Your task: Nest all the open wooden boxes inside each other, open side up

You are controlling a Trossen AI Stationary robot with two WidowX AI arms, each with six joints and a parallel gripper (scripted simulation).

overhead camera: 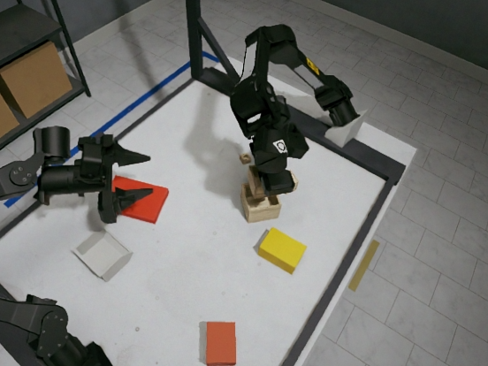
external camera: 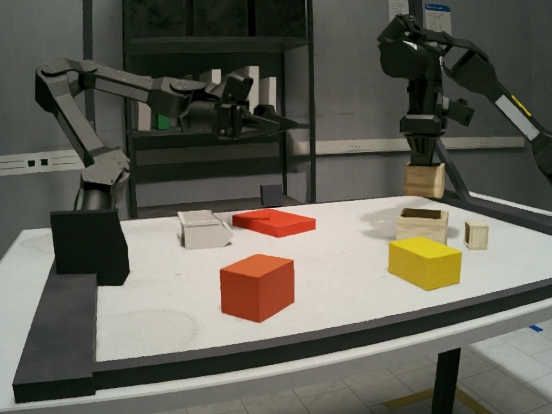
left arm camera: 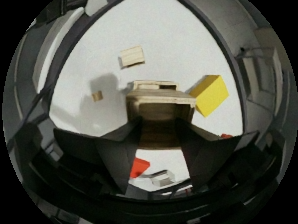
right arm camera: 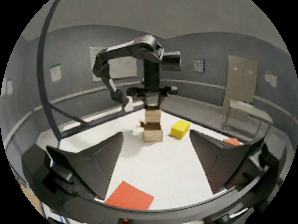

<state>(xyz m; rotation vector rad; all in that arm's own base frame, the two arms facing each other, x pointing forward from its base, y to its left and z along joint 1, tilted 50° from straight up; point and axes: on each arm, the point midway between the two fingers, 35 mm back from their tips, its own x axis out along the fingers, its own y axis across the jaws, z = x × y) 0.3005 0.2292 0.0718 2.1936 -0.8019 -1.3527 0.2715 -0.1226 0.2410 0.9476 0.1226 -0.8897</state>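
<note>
Right now my left hand is 5 cm above the medium wooden box. Round my left hand: biggest wooden box 15 cm below; small wooden box 15 cm below, 11 cm to the left, 1 cm ahead; tiny wooden box 16 cm below, 13 cm behind, 9 cm to the left.
</note>
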